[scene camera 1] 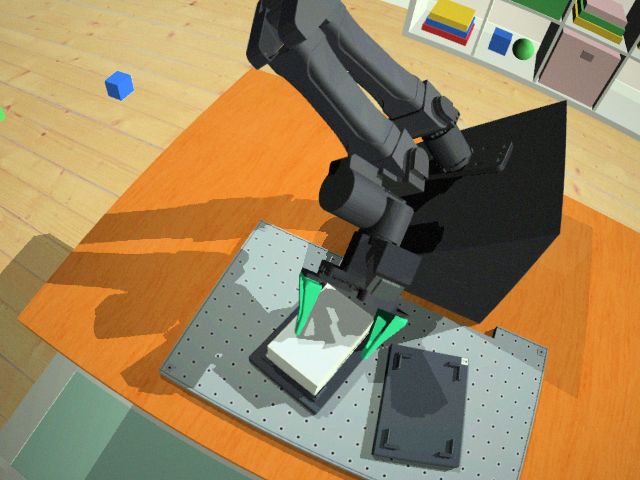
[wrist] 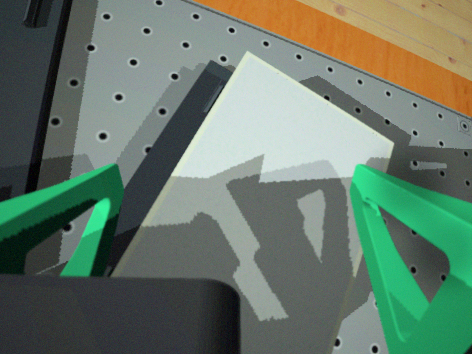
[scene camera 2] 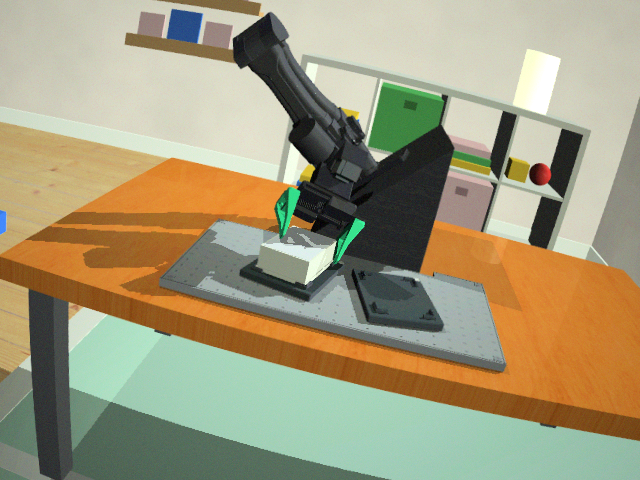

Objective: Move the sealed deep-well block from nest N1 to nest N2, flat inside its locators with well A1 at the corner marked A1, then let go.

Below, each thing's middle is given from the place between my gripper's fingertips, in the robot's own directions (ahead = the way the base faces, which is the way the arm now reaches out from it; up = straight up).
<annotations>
The white block (scene camera 1: 335, 326) lies 1 cm behind my hand, 2 cm to the right of it and 2 cm below it.
</annotations>
